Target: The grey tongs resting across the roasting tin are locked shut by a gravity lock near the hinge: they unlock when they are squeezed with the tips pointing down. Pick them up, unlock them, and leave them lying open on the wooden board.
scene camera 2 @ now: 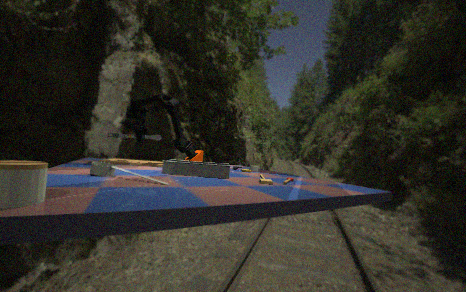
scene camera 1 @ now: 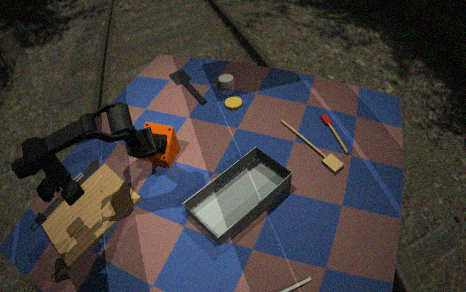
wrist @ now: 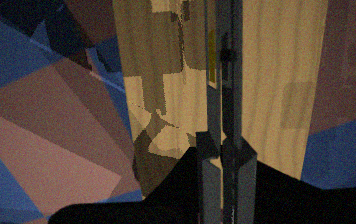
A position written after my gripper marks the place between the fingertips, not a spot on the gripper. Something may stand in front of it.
I see my gripper (scene camera 1: pixel 75 196), a wooden board (scene camera 1: pixel 73 230) and a roasting tin (scene camera 1: pixel 222 207).
My gripper shows as well in the wrist view (wrist: pixel 207 152). The wooden board shows as well in the wrist view (wrist: pixel 163 59). The roasting tin also shows in scene camera 2 (scene camera 2: pixel 177 167).
